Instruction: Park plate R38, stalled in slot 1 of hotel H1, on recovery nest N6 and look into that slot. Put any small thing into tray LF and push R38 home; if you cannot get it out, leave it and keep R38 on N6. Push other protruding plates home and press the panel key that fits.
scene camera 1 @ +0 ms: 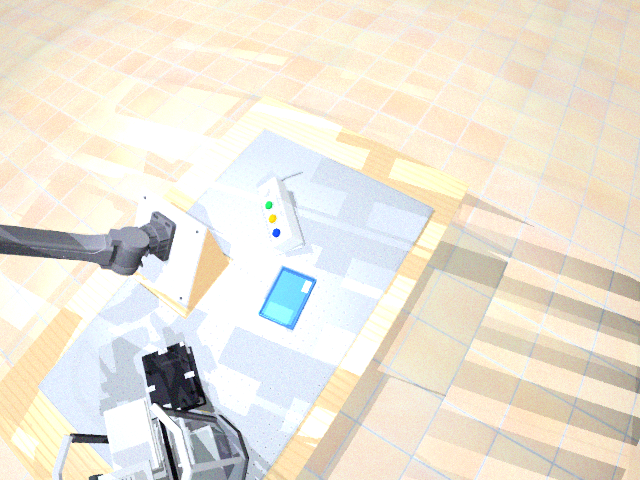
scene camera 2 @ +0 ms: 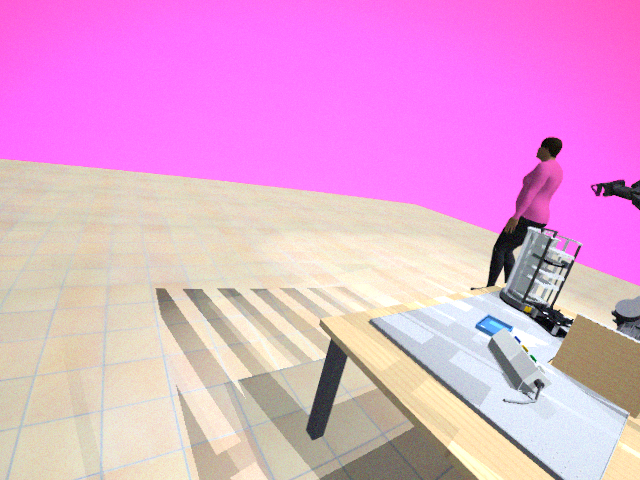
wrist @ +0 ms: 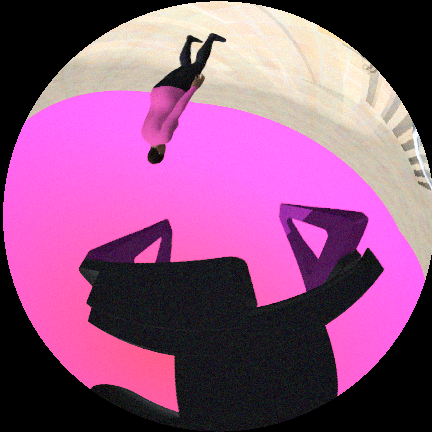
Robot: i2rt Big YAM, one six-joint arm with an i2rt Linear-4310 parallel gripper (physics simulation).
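Pixels of known places: gripper, fingertip midpoint: (scene camera 2: 599, 184) (wrist: 225, 217); arm's base, link origin: (scene camera 1: 162, 235) (scene camera 2: 620, 349).
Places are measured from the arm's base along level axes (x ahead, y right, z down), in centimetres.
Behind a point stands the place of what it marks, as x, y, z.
Observation:
My gripper (wrist: 225, 217) @[40.4, 72.0, -54.1] (scene camera 2: 594, 189) @[40.4, 72.0, -54.1] is open and empty, raised high and far from the hotel. It does not show in scene camera 1. The plate hotel (scene camera 1: 241, 436) @[47.6, 28.4, 13.1] (scene camera 2: 524, 263) @[46.9, 29.0, -8.1] is a tall cage with white shelves, partly cut off in scene camera 1; slot numbers and R38 cannot be told apart. A black nest (scene camera 1: 173, 374) @[25.3, 26.4, 7.7] (scene camera 2: 555, 319) @[24.1, 22.1, 7.6] lies beside its foot, with no readable label. The blue tray (scene camera 1: 285, 299) @[35.5, -7.2, 13.4] (scene camera 2: 494, 326) @[36.6, -5.9, 13.4] looks empty. The panel (scene camera 1: 292, 224) @[25.7, -25.3, 7.1] (scene camera 2: 511, 356) @[20.4, -31.0, 8.6] carries green (scene camera 1: 268, 205) @[15.9, -26.6, 6.6], yellow (scene camera 1: 272, 218) @[19.8, -23.6, 6.6] and blue (scene camera 1: 276, 233) @[23.8, -20.3, 6.6] keys.
A slanted white board (scene camera 1: 183, 258) @[9.3, 1.4, 1.5] on a wooden wedge (scene camera 1: 207, 273) @[14.0, -0.1, 8.5] (scene camera 2: 599, 359) @[2.9, -7.3, 3.9] bears the arm's dark mount (scene camera 1: 164, 236) @[3.5, 0.4, -3.5]. A white box (scene camera 1: 126, 426) @[36.0, 35.5, -18.3] adjoins the hotel. A cable (scene camera 1: 293, 176) (scene camera 2: 521, 401) @[10.6, -42.0, 12.9] leaves the panel. A person in pink (scene camera 2: 540, 193) (wrist: 165, 112) stands beyond the table.

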